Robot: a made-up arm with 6 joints.
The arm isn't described. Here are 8 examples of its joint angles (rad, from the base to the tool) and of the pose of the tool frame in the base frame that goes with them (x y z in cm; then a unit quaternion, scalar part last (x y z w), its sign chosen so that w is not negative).
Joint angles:
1: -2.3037 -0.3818 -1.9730 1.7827 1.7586 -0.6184
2: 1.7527 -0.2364 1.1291 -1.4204 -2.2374 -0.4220
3: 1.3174 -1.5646 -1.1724 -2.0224 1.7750 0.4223
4: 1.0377 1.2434 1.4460 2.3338 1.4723 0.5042
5: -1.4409 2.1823 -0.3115 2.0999 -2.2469 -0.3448
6: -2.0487 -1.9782 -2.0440 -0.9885 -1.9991 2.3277
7: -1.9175 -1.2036 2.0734 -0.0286 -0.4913 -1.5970
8: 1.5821 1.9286 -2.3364 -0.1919 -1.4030 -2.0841
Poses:
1: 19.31 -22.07 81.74 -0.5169 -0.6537 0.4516 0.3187
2: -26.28 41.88 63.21 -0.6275 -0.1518 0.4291 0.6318
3: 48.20 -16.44 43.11 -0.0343 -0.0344 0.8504 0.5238
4: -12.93 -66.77 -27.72 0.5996 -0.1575 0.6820 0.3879
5: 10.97 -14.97 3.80 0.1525 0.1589 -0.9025 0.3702
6: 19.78 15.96 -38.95 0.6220 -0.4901 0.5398 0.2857
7: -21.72 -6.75 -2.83 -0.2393 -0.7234 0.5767 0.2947
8: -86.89 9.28 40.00 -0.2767 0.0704 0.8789 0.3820
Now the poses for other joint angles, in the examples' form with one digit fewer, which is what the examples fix.
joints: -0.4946 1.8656 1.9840 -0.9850 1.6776 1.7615
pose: 6.5 -48.7 46.2 0.325 0.183 -0.928 0.012
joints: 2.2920 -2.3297 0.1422 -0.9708 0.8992 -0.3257
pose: 25.1 16.6 -34.9 0.345 -0.409 0.845 0.015
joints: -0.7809 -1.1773 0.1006 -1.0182 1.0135 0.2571
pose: -46.5 -4.5 24.0 -0.040 -0.203 -0.066 0.976
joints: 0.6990 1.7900 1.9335 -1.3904 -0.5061 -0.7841
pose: -55.3 -38.0 -15.1 0.072 -0.922 -0.145 0.352
